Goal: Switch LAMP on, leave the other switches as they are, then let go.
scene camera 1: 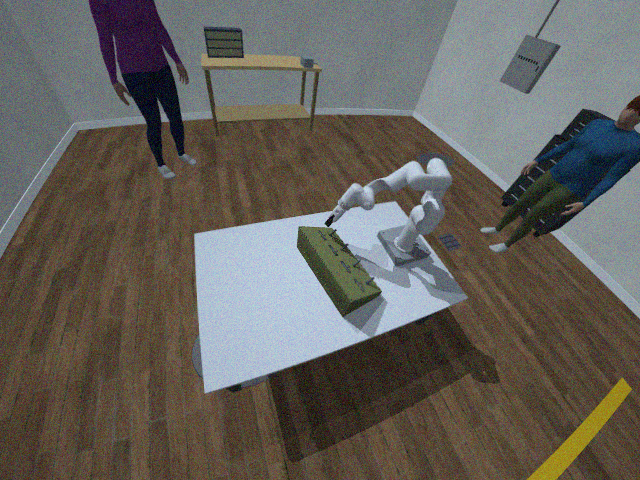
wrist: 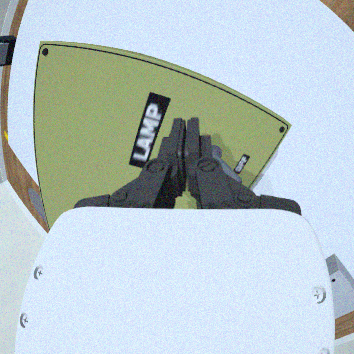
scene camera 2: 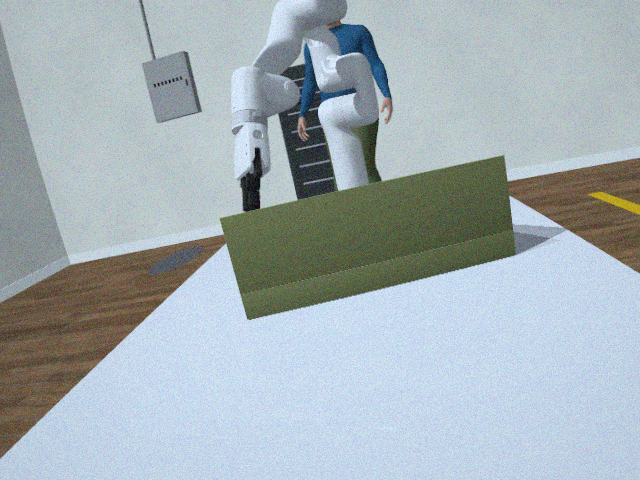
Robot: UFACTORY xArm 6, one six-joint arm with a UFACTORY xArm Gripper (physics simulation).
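Pixels of known places: gripper, fingertip midpoint: point(scene camera 1: 326, 225) point(wrist: 187, 135); arm's base at its link origin: point(scene camera 1: 403, 244).
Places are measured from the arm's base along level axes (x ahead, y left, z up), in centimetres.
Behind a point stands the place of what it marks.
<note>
An olive switch box point(scene camera 1: 320, 264) @[y -2.8, x 60.4, z 9.0 cm] point(scene camera 2: 372, 227) @[y -2.8, x 60.4, z 6.0 cm] point(wrist: 85, 110) @[y -21.5, x 55.5, z 10.4 cm] stands on the white table, its sloped face carrying a row of several small levers in scene camera 1. In the wrist view the black LAMP label point(wrist: 150, 129) @[y -21.7, x 49.5, z 7.3 cm] lies left of the fingers. A small OFF label point(wrist: 242, 164) @[y -21.7, x 39.5, z 2.2 cm] lies to their right, next to a grey lever point(wrist: 230, 165) @[y -22.3, x 41.1, z 6.4 cm] partly hidden behind the right finger. The ON label for LAMP does not show, and the lever's exact tilt cannot be told. My gripper point(scene camera 1: 327, 223) @[y -24.4, x 45.3, z 10.8 cm] point(scene camera 2: 251, 209) @[y -24.4, x 45.3, z 10.8 cm] point(wrist: 187, 135) @[y -24.4, x 45.3, z 10.8 cm] is shut and empty, at the box's far end by the LAMP switch.
The box stands on the white table point(scene camera 1: 242, 310) @[y -1.1, x 102.9, z -5.3 cm] point(scene camera 2: 336, 387) @[y -13.2, x 88.6, z -5.3 cm]. The arm's base plate point(scene camera 1: 388, 250) @[y -1.5, x 10.1, z -3.0 cm] is beside the box's lever side. Other levers point(scene camera 1: 356, 264) @[y 3.0, x 40.8, z 5.7 cm] point(scene camera 1: 369, 281) @[y 14.7, x 40.2, z 5.8 cm] stand along the box. Two people point(scene camera 1: 136, 46) point(scene camera 1: 594, 155) stand beyond the table.
</note>
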